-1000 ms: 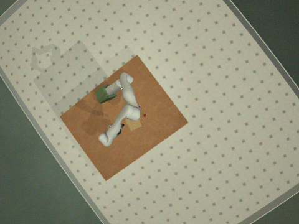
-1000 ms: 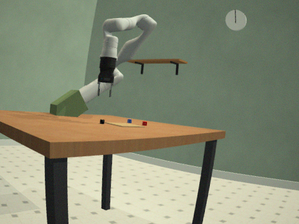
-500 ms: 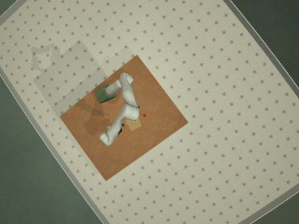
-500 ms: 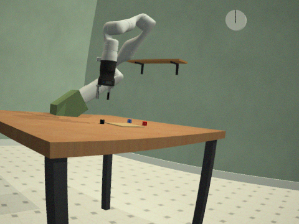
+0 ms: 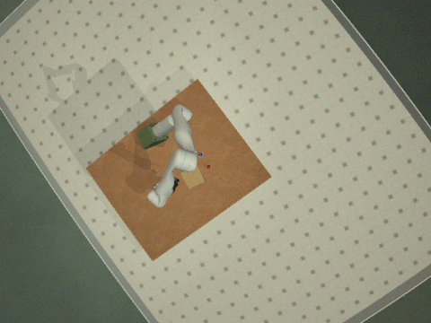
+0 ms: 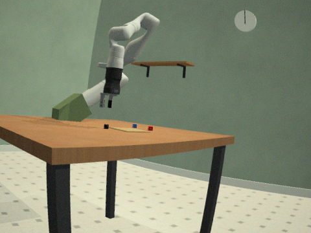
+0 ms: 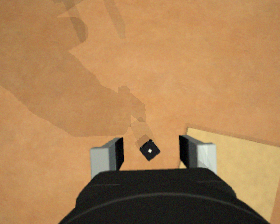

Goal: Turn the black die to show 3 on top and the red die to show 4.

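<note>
The black die is 10 cm below my hand and 1 cm ahead of it. The rest, counted from my hand: tan mat: 11 cm to the left, 11 cm below, 6 cm ahead; then blue die: 26 cm to the left, 10 cm below, 5 cm behind; then red die: 26 cm to the left, 10 cm below, 6 cm ahead.
</note>
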